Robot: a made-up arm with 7 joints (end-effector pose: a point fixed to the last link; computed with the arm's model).
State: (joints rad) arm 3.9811 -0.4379 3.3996 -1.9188 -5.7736 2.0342 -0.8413
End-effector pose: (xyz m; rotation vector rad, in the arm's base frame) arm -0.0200 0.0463 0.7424 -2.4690 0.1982 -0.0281
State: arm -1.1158 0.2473 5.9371 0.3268 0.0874 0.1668 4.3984
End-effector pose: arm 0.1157 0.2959 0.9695 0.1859 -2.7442 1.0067
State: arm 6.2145 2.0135 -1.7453 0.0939 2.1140 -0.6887 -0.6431
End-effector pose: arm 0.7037 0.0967 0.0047 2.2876 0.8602 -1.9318
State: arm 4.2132 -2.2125 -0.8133 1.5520 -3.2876 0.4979 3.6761
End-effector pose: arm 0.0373 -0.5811 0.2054 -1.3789 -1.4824 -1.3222
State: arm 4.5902 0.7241 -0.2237 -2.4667 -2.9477 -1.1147 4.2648
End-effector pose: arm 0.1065 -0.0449 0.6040 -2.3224 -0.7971 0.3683
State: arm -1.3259 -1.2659 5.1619 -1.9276 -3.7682 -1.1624 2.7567
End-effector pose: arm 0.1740 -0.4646 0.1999 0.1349 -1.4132 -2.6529
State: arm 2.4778 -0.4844 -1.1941 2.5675 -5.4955 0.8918 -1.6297
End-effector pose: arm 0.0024 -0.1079 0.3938 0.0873 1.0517 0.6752
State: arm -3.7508 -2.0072 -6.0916 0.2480 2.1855 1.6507 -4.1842
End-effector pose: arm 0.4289 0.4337 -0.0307 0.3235 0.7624 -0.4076
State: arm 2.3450 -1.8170 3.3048 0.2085 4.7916 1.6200 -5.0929
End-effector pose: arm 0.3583 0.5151 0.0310 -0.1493 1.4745 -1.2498
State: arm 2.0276 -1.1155 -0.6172 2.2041 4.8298 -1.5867 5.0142
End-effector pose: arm 0.0685 0.0946 0.6069 2.6728 -0.1220 1.3087
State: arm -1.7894 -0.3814 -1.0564 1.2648 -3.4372 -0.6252 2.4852
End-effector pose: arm -0.3016 -0.0772 0.7495 -0.2804 1.4229 -0.6466
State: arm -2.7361 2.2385 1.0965 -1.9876 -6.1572 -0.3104 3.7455
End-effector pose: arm -0.3556 -0.1538 0.2574 -2.2519 0.4299 0.2432
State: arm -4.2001 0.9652 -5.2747 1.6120 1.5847 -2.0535 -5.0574
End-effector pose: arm -0.3399 -0.3040 0.3322 0.3016 -1.3350 -1.8420
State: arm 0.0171 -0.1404 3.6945 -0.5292 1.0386 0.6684 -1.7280
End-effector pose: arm 0.0606 -0.0334 1.0137 0.3373 -2.7455 0.5118
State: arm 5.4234 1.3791 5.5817 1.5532 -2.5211 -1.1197 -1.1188
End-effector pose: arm 0.1337 0.3764 0.0471 -0.4228 0.4868 0.6408
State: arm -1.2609 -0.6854 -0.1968 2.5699 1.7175 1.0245 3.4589
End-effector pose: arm 0.0962 0.0501 0.5020 -1.7029 -1.2184 1.9293
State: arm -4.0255 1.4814 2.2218 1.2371 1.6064 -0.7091 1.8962
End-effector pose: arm -0.5640 -0.1836 0.4672 -0.5271 1.5600 -1.2239
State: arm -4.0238 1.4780 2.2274 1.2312 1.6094 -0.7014 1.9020
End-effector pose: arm -0.5640 -0.1844 0.4713 -0.5246 1.5737 -1.2093
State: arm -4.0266 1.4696 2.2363 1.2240 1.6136 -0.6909 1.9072
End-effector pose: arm -0.5622 -0.1875 0.4791 -0.5304 1.5922 -1.1899
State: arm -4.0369 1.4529 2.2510 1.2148 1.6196 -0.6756 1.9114
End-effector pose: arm -0.5570 -0.1944 0.4933 -0.5505 1.6189 -1.1626
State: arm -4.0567 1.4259 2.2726 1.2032 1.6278 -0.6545 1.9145
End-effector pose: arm -0.5472 -0.2056 0.5152 -0.5882 1.6550 -1.1262
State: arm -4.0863 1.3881 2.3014 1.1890 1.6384 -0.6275 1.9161
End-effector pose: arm -0.5316 -0.2202 0.5449 -0.6442 1.7006 -1.0813
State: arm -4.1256 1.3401 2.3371 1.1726 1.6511 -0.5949 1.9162
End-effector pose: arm -0.5091 -0.2366 0.5815 -0.7180 1.7542 -1.0297
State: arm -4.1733 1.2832 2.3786 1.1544 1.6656 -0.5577 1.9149
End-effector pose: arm -0.4794 -0.2524 0.6234 -0.8071 1.8132 -0.9746
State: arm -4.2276 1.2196 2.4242 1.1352 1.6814 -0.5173 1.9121
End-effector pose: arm -0.4432 -0.2648 0.6679 -0.9077 1.8744 -0.9201
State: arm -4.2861 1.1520 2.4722 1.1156 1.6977 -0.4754 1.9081
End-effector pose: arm -0.4023 -0.2717 0.7126 -1.0150 1.9347 -0.8696
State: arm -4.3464 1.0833 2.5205 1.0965 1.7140 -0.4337 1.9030
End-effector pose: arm -0.3592 -0.2720 0.7548 -1.1240 1.9912 -0.8265
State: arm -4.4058 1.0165 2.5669 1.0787 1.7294 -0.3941 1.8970
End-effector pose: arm -0.3170 -0.2657 0.7924 -1.2295 2.0409 -0.7930
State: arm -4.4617 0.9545 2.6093 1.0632 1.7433 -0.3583 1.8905
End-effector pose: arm -0.2785 -0.2542 0.8241 -1.3268 2.0821 -0.7704
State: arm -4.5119 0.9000 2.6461 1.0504 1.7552 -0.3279 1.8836
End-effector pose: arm -0.2458 -0.2398 0.8493 -1.4124 2.1134 -0.7576
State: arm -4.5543 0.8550 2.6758 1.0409 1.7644 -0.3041 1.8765
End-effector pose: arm -0.2202 -0.2249 0.8680 -1.4840 2.1339 -0.7534
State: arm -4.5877 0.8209 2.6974 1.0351 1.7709 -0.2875 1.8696
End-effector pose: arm -0.2018 -0.2119 0.8807 -1.5403 2.1439 -0.7557
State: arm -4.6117 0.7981 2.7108 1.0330 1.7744 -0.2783 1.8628
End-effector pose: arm -0.1904 -0.2022 0.8883 -1.5818 2.1437 -0.7625
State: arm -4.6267 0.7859 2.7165 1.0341 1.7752 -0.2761 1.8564
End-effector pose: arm -0.1848 -0.1966 0.8916 -1.6096 2.1347 -0.7718
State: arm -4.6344 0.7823 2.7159 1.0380 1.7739 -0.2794 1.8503
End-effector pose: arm -0.1838 -0.1945 0.8916 -1.6264 2.1190 -0.7828
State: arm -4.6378 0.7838 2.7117 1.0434 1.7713 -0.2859 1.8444
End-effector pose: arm -0.1853 -0.1946 0.8898 -1.6366 2.0995 -0.7944
